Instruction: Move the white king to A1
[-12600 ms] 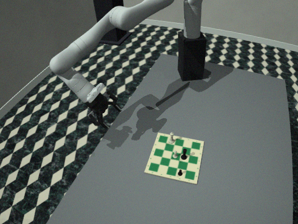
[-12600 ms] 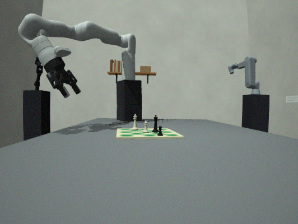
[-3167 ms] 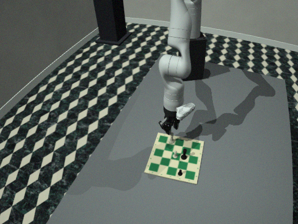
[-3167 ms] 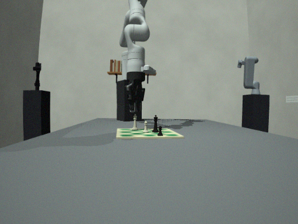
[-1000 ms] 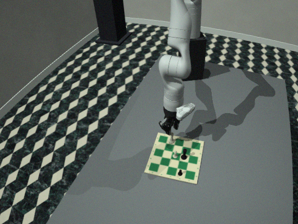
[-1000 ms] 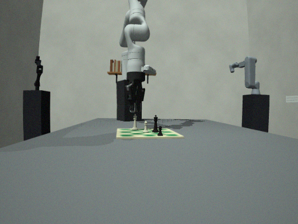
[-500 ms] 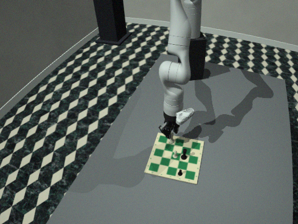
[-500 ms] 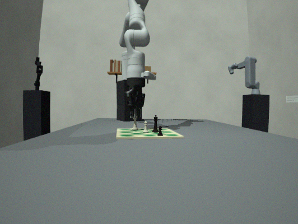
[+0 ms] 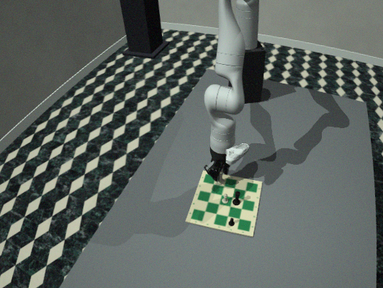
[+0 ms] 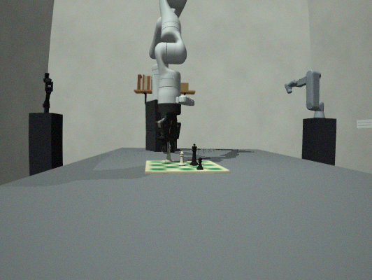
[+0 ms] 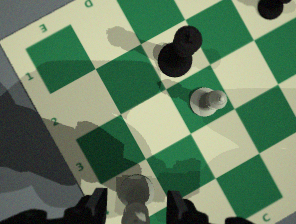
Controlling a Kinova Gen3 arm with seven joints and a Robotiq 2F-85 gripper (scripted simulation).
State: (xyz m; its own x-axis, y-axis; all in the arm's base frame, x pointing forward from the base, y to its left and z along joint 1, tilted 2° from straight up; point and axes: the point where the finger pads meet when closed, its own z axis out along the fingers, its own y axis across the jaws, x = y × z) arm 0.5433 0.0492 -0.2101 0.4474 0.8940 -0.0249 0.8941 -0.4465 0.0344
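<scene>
The white king lies 1 cm below my hand. Also, from my hand: small white piece 7 cm ahead, 4 cm to the left, 2 cm below; tall black piece 8 cm to the left, 6 cm ahead, 1 cm below; chessboard 7 cm ahead, 5 cm below, 4 cm to the left.
</scene>
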